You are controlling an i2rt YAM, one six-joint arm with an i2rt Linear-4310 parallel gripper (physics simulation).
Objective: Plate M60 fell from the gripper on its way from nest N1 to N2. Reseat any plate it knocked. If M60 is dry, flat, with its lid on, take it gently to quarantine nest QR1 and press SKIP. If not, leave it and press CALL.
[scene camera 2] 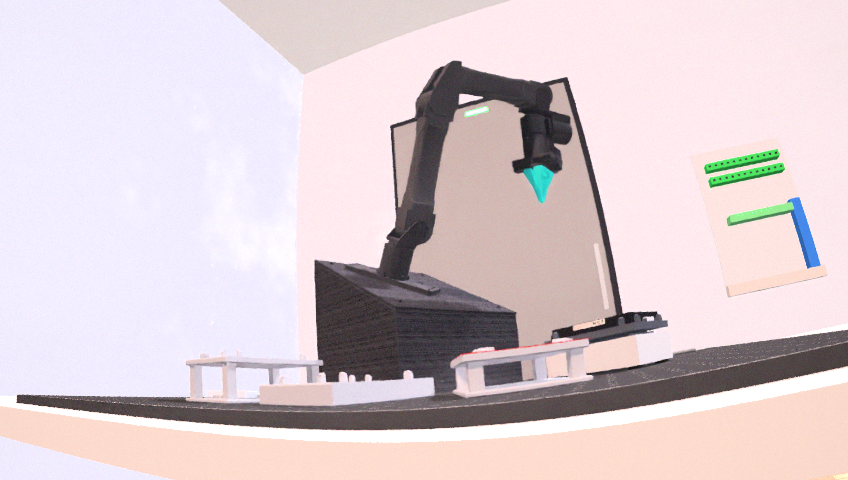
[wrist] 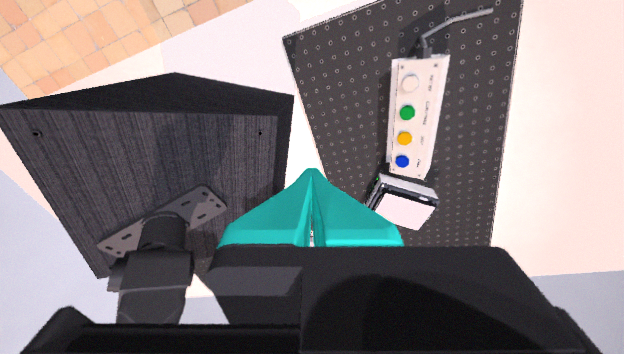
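Seen in the pictures: gripper, fingertip midpoint: [scene camera 2: 541,202] [wrist: 311,176]; arm's base at its link origin: [scene camera 2: 391,280] [wrist: 166,222].
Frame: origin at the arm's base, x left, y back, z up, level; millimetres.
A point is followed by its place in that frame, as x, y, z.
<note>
My gripper [scene camera 2: 542,199] @[326, 102, 141] [wrist: 311,176] @[326, 102, 141] has teal fingers pressed together, with no plate between them. It hangs high above the table, pointing down. In the wrist view, the white button box [wrist: 418,117] @[459, 5, -162] lies on the black perforated board, beyond the fingertips and to the right. It bears white, green, yellow [wrist: 404,138] @[431, -30, -164] and blue [wrist: 402,161] @[421, -79, -164] buttons in a row; the labels are small and blurred. In the scene view, a white stand with a red edge [scene camera 2: 523,353] @[320, -431, -199] is below the gripper. I cannot make out plate M60 or its lid in either current view.
A dark pedestal [scene camera 2: 455,344] @[146, -67, -153] [wrist: 165,145] @[88, 121, -12] carries the arm. A dark-framed device with a pale top [wrist: 406,211] @[414, -214, -165] sits beside the button box. A white legged stand [scene camera 2: 229,380] @[-29, -438, -205] and a low pegged white block [scene camera 2: 383,389] @[174, -422, -220] stand at left. A large dark-edged panel [scene camera 2: 499,226] rises behind.
</note>
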